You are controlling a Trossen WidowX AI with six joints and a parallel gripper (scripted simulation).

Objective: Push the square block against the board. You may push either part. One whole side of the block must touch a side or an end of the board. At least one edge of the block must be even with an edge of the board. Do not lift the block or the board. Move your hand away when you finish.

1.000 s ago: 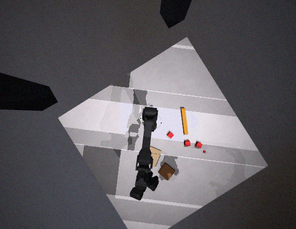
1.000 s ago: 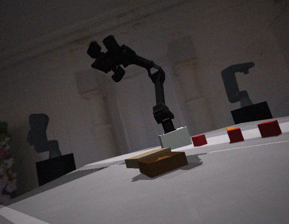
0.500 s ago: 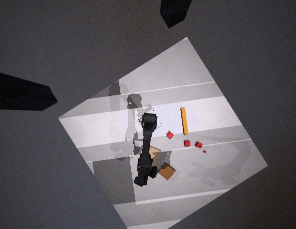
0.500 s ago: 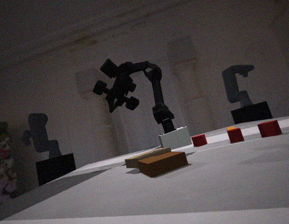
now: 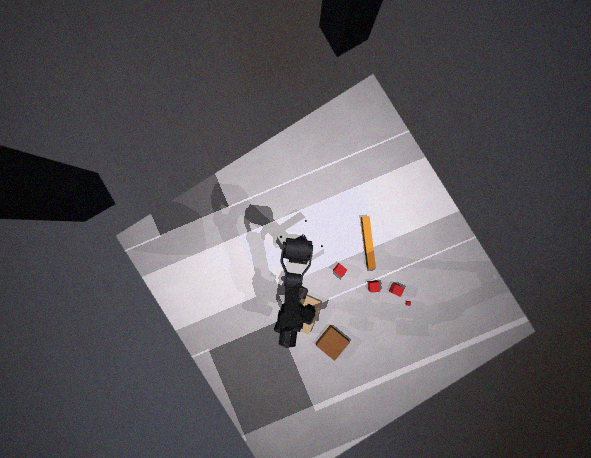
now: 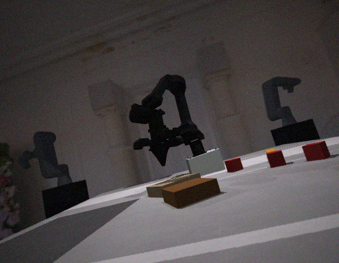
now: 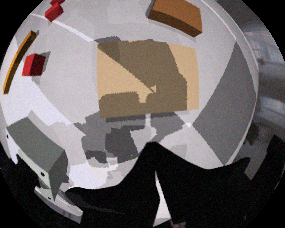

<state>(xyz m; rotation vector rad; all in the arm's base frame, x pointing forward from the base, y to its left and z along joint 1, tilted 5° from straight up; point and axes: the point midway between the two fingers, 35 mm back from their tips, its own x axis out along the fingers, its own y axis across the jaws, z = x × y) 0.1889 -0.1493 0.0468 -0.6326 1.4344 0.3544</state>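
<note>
Right now the board is 7 cm ahead of my gripper tip, 2 cm to the left of it and 6 cm below it. From my gripper tip the other things lie so: long orange bar (6 cm behind, 41 cm to the left, 7 cm below); tiny red piece (25 cm ahead, 43 cm to the left, 7 cm below); brown square block (23 cm ahead, 6 cm to the left, 6 cm below).
</note>
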